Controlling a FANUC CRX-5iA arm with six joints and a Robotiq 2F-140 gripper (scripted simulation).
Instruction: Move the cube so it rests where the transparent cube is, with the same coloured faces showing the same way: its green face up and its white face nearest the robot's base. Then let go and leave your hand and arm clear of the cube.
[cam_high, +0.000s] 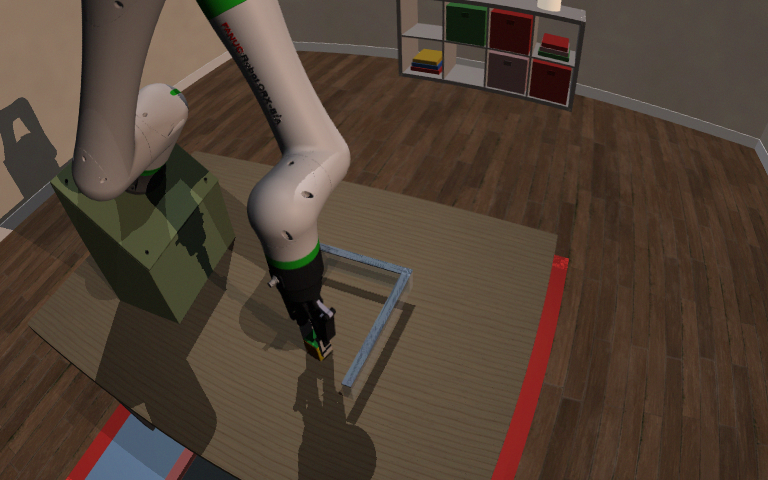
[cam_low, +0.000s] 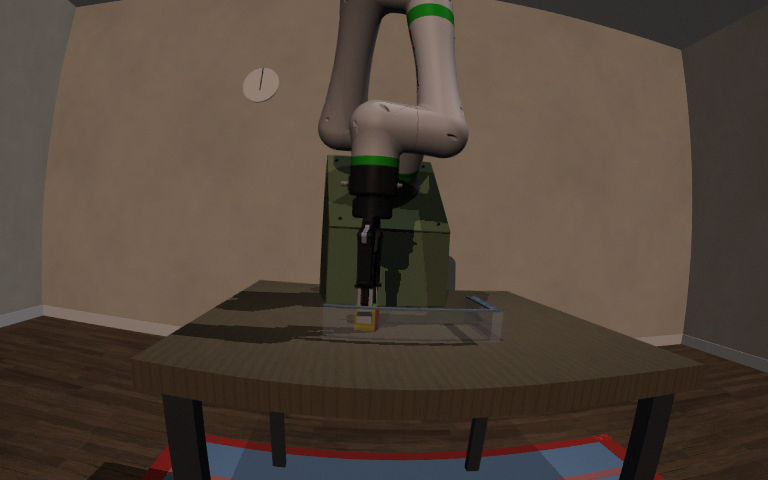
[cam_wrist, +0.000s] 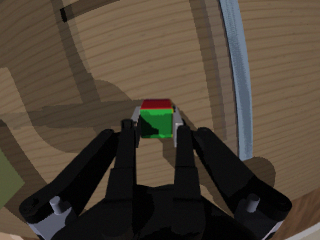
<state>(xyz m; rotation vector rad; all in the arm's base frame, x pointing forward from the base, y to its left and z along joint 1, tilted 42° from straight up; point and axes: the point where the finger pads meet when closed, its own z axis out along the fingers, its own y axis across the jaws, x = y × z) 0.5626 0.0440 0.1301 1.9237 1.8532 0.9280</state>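
Right now the transparent target cube is 3 cm below my hand. Round my hand: see-through wall: 11 cm to the left, 8 cm ahead.
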